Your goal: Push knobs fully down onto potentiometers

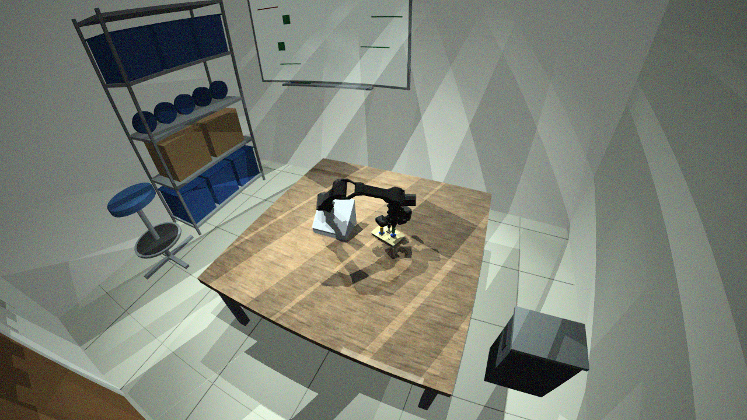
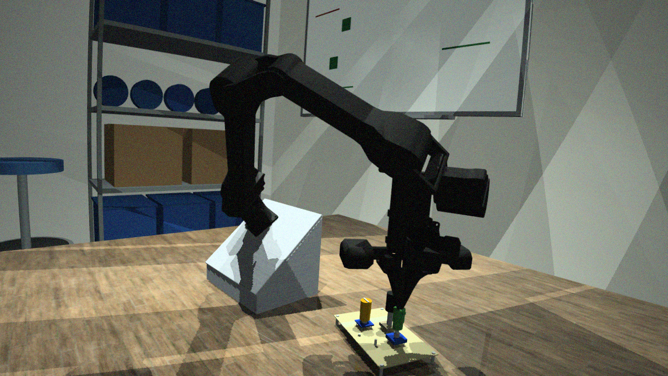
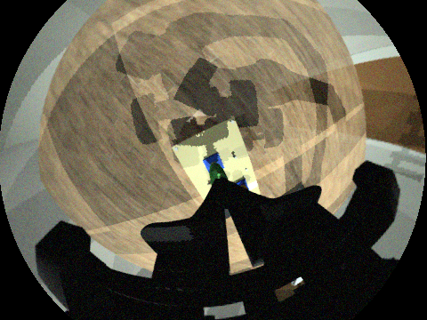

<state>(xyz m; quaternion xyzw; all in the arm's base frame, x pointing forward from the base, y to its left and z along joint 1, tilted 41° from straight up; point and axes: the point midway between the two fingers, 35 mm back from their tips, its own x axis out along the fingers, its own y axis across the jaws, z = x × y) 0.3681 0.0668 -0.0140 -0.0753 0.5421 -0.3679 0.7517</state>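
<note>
Now: gripper tip 10 mm above the green knob. From my gripper tip the other things lie so: yellow knob (60 mm behind, 10 mm to the right, 20 mm below).
</note>
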